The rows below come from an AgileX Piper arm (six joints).
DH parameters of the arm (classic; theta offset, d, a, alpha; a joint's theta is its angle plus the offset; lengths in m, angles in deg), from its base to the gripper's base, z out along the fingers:
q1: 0 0.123 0 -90
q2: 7.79 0 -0.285 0
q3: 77.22 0 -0.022 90
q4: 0 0.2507 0 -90
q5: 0 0 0 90
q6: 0 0.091 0 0
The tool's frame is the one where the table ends.
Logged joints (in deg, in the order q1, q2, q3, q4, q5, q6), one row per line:
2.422 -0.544 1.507 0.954 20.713 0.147
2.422 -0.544 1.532 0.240 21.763 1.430
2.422 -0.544 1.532 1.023 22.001 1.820
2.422 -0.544 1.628 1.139 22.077 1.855
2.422 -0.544 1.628 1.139 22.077 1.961
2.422 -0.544 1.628 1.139 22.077 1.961
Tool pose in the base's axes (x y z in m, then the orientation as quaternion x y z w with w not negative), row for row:
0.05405 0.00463 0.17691 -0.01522 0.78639 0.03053 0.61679
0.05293 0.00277 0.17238 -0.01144 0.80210 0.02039 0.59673
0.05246 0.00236 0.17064 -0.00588 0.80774 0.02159 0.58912
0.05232 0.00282 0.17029 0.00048 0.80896 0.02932 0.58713
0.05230 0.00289 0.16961 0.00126 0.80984 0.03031 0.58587
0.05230 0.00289 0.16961 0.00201 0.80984 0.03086 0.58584
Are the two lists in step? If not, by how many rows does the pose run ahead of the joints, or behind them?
The pose runs 1 row behind the joints: the pose in row i belongs to the joints in row i - 1.
